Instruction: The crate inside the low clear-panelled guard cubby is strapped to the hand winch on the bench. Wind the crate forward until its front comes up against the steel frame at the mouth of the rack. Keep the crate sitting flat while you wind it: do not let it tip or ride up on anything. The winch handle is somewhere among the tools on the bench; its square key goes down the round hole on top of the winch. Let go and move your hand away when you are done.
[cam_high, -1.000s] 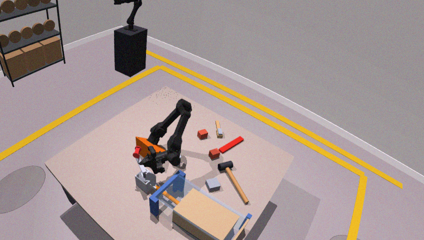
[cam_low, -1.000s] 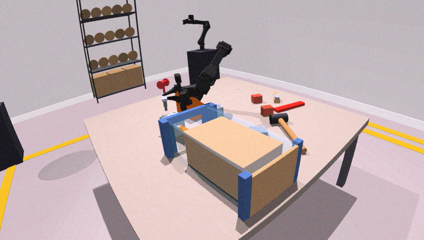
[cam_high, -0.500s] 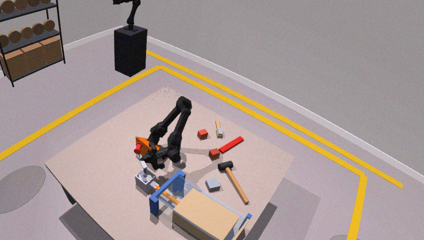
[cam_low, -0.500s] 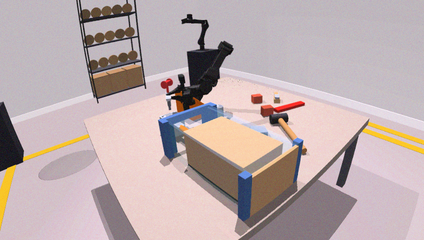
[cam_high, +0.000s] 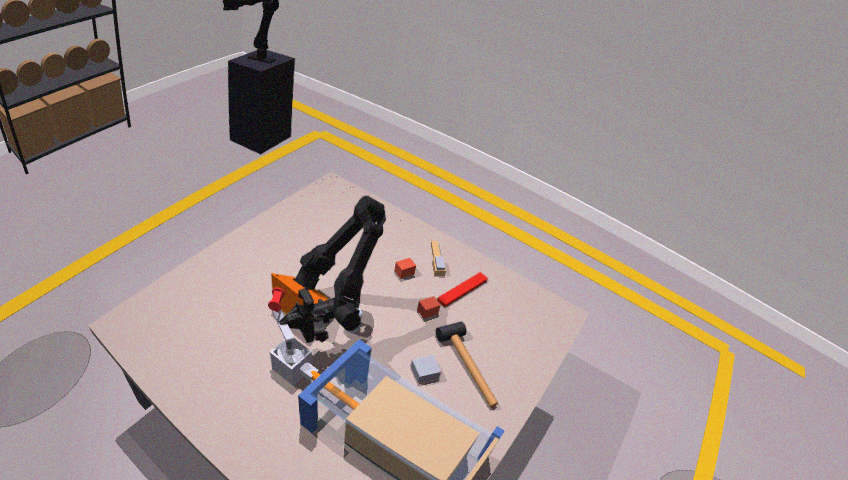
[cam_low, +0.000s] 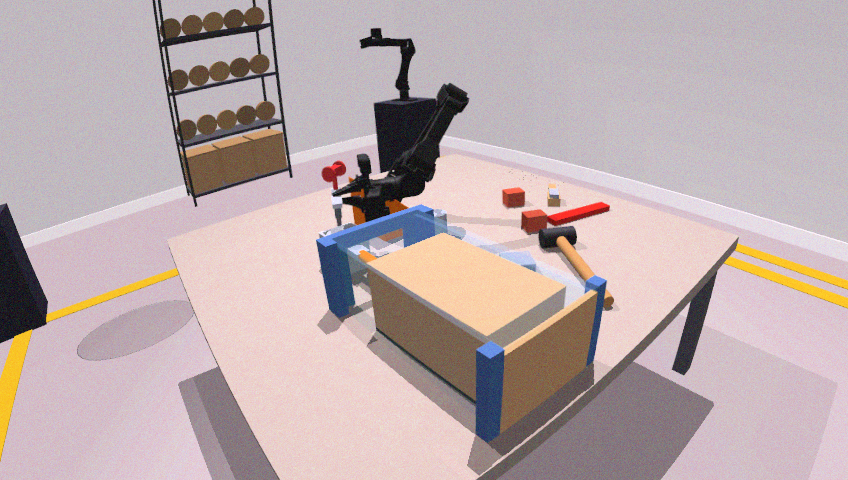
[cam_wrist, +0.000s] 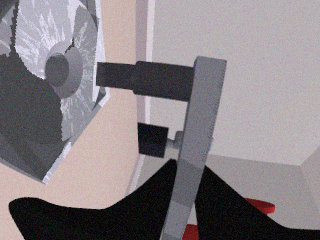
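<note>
Now: gripper tip 40 mm past the red knob, 30 mm to the right of it and 40 mm below it. Round my gripper tip: grey hand winch (30 mm ahead, 20 mm to the right, 130 mm below); blue steel frame (210 mm ahead, 30 mm to the right, 60 mm below); winch handle (10 mm behind, 10 mm to the left, 10 mm above).
</note>
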